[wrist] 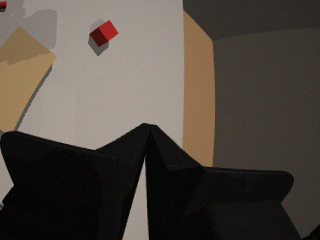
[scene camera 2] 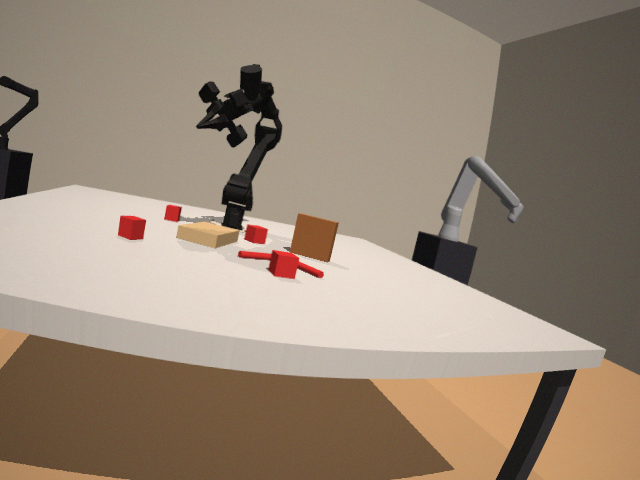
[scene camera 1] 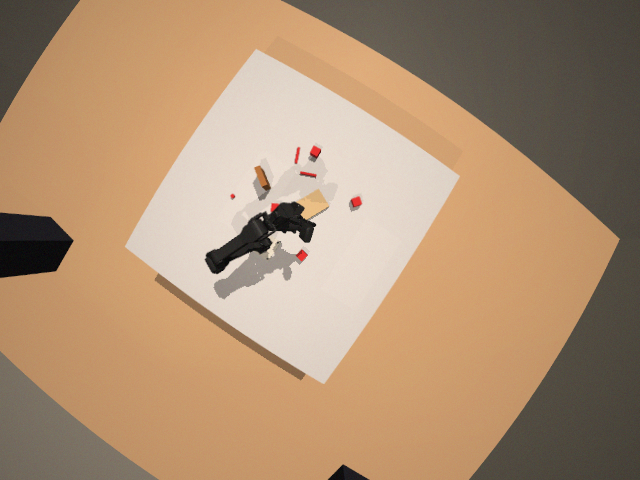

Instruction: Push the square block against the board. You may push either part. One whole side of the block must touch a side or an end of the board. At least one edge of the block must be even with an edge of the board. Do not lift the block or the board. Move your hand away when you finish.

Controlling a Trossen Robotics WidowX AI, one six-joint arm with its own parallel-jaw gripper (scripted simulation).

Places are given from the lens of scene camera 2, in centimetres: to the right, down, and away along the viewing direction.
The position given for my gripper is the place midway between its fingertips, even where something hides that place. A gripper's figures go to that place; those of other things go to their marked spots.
my gripper (scene camera 2: 197,126): -30, -28, 96
tan board (scene camera 2: 203,233): -25, -1, 87
brown square block (scene camera 2: 313,237): -2, -1, 104
The marked spots on the tan board and the brown square block are 29 cm apart.
